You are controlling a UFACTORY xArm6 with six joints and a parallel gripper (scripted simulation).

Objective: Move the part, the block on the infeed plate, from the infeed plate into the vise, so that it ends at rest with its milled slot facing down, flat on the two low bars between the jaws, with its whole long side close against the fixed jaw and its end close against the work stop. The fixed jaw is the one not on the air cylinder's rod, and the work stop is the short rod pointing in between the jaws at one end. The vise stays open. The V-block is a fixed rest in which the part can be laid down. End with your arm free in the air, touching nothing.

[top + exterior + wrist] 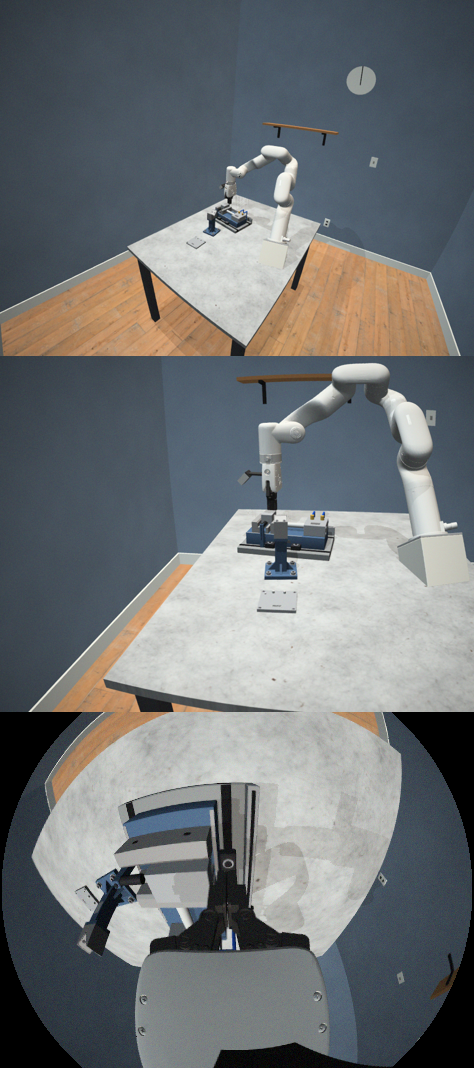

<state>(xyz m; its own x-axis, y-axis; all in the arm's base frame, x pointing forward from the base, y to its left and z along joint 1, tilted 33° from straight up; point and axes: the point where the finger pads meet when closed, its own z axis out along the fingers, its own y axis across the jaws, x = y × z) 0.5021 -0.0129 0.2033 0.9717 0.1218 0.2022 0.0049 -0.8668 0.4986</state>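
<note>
My gripper is now 50 mm to the right of the part and 40 mm above it. Also, from my hand: fixed jaw (70 mm to the left, 50 mm below, 30 mm ahead); cylinder rod (90 mm behind, 70 mm to the left, 50 mm below); work stop (110 mm to the left, 30 mm below).
</note>
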